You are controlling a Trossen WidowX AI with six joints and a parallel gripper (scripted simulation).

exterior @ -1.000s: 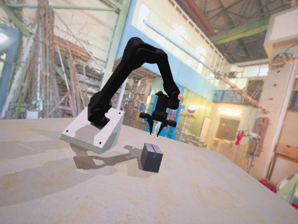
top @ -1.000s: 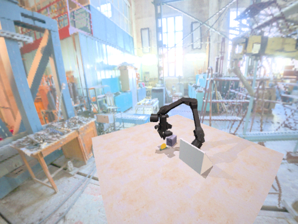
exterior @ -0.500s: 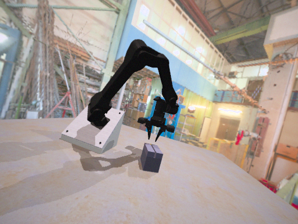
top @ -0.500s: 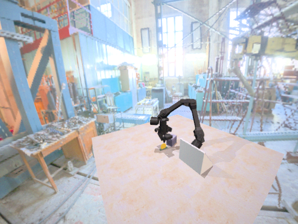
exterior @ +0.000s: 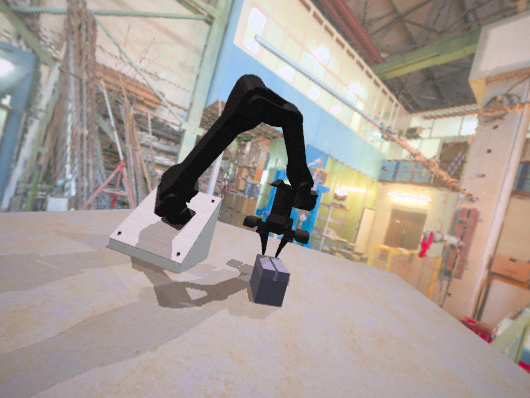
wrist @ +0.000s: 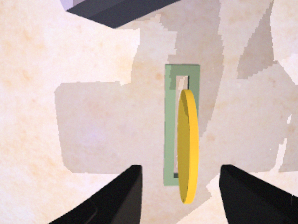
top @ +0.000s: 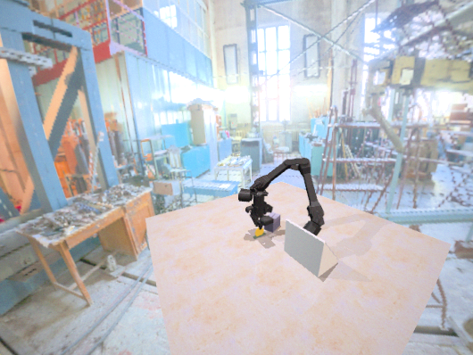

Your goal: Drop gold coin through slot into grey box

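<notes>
The gold coin is 20 mm below my gripper tip.
</notes>
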